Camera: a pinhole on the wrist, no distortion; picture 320 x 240 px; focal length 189.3 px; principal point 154.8 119.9 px. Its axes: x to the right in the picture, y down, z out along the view. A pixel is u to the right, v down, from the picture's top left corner.
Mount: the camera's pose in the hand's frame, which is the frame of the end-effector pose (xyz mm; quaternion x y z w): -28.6 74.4 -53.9 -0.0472 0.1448 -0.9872 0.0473
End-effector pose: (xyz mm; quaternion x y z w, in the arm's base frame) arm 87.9 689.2 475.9 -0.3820 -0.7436 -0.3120 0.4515
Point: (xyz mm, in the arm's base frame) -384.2 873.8 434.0
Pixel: 116.3 212.0
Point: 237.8 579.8 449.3
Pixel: behind the camera
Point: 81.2 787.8 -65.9
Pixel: outside the picture
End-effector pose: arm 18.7 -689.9 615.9 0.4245 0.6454 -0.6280 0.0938
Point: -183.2 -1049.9 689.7
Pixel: 197.0 146.4
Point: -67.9 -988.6 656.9
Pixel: 214.4 122.7
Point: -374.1 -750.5 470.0
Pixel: 10.4 194.5
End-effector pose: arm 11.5 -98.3 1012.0 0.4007 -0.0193 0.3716 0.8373
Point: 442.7 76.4 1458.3
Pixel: outside the picture
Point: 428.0 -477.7 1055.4
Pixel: 145.9 225.1
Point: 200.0 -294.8 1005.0
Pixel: outside the picture
